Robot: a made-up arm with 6 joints. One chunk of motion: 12 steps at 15 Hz.
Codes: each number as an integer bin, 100 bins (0 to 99) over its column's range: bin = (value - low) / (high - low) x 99, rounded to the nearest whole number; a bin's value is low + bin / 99 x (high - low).
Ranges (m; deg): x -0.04..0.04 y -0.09..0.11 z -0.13..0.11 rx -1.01..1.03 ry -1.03..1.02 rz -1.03..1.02
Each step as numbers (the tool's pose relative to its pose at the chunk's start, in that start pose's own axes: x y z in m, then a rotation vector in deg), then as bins.
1 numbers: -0.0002 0.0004 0.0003 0.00 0.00 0.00
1 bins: 49 45 54 49 50 50
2 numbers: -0.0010 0.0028 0.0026 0.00 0.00 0.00
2 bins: 48 46 55 49 50 50
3 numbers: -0.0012 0.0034 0.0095 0.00 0.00 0.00
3 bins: 48 46 58 49 50 50
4 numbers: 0.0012 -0.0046 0.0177 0.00 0.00 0.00
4 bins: 51 42 61 49 50 50
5 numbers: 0.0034 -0.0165 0.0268 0.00 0.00 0.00
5 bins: 54 36 65 49 50 50
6 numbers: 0.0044 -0.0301 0.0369 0.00 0.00 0.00
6 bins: 55 30 69 49 50 50
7 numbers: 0.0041 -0.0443 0.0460 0.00 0.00 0.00
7 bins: 55 23 73 49 50 50
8 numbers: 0.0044 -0.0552 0.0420 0.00 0.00 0.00
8 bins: 55 17 71 49 50 50
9 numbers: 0.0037 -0.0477 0.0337 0.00 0.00 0.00
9 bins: 54 21 68 49 50 50
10 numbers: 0.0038 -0.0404 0.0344 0.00 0.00 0.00
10 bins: 54 25 68 49 50 50
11 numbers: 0.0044 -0.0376 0.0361 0.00 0.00 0.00
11 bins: 55 26 69 49 50 50
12 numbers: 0.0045 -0.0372 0.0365 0.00 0.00 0.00
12 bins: 55 26 69 49 50 50
